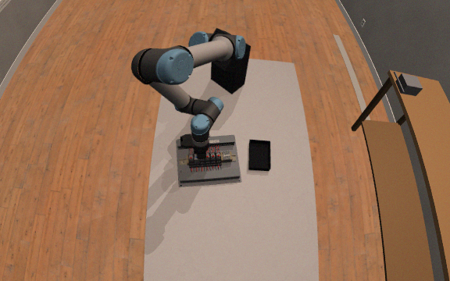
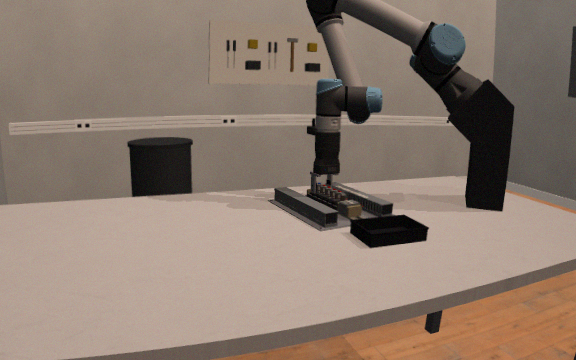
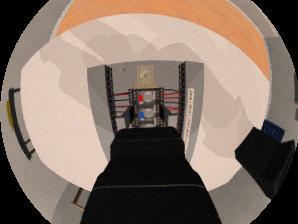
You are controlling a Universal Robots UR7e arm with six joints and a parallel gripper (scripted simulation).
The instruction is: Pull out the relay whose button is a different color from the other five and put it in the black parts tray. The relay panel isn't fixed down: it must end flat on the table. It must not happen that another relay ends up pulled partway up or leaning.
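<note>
Now: hand 10 mm past the red-button relay, 30 mm to the left of it and 10 mm above it. From my hand the other things lie so: grey relay panel 10 mm ahead, 60 mm to the left, 30 mm below; then black parts tray 50 mm ahead, 330 mm to the left, 40 mm below.
</note>
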